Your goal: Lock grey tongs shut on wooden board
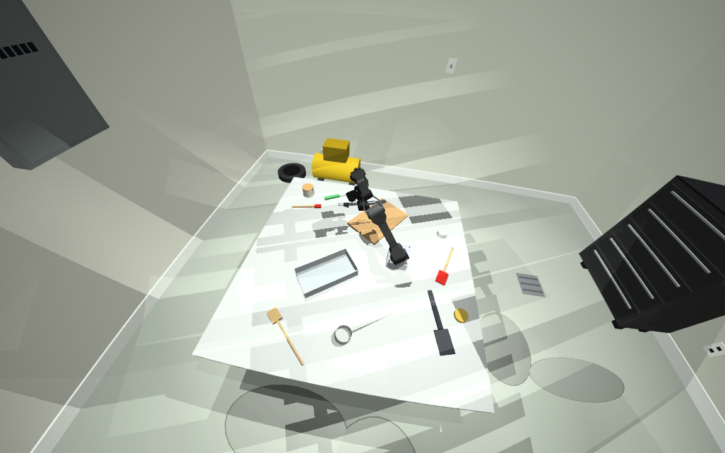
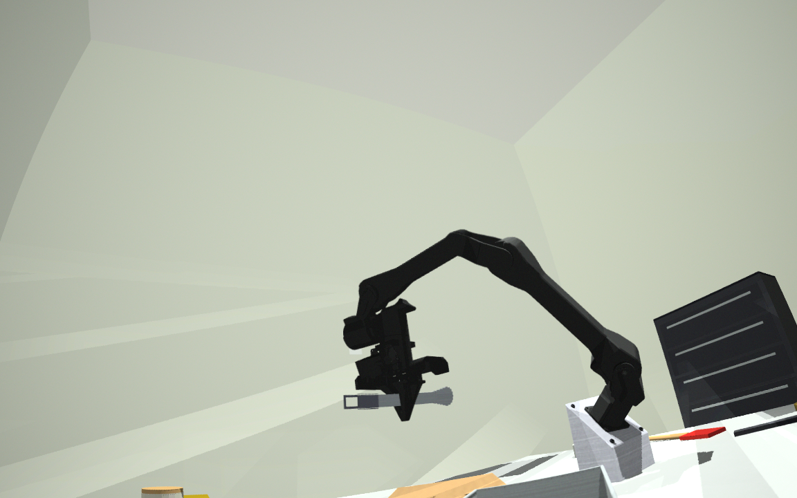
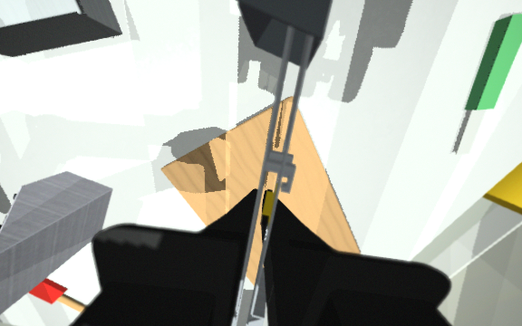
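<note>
The wooden board lies 110 mm behind my gripper tip, 100 mm to the right of it and 160 mm below it. Also, from my gripper tip: grey roasting tin: 80 mm ahead, 390 mm to the left, 140 mm below; red spatula: 560 mm behind, 170 mm to the left, 160 mm below; black spatula: 540 mm behind, 500 mm to the left, 170 mm below.
</note>
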